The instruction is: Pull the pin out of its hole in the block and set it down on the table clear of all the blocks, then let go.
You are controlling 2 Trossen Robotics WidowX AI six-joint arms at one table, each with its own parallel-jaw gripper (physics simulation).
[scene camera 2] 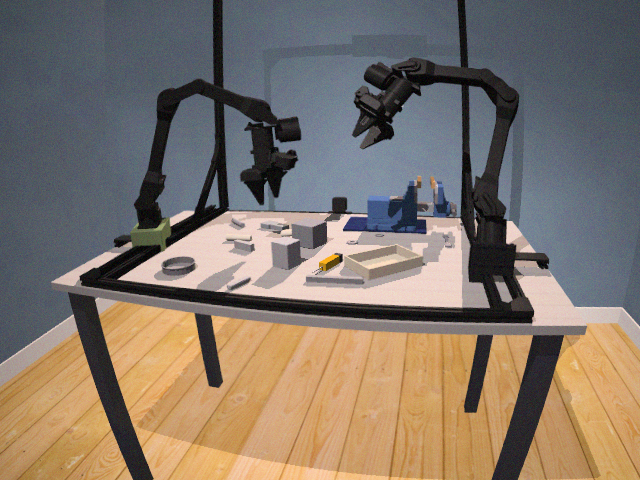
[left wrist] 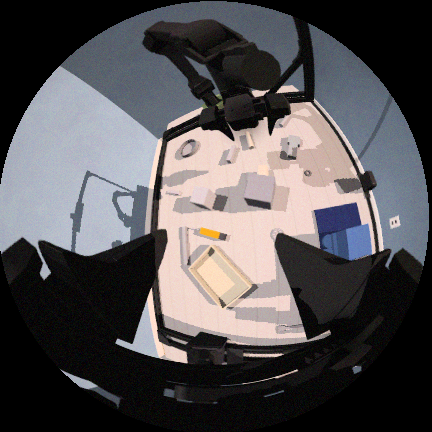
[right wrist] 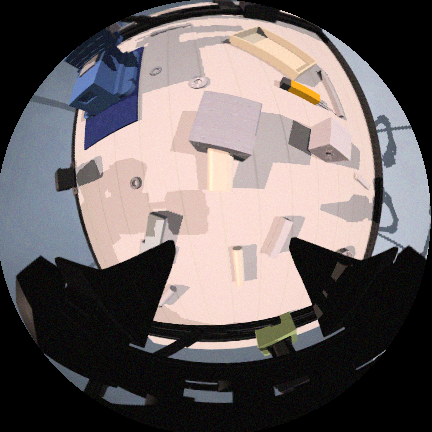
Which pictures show my left gripper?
Scene camera 2 and the left wrist view only.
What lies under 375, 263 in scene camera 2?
A cream tray.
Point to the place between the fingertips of my left gripper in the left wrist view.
222, 237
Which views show my right gripper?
Scene camera 2, the left wrist view and the right wrist view: all of them.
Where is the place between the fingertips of my right gripper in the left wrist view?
At 251, 136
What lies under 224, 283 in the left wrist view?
A cream tray.
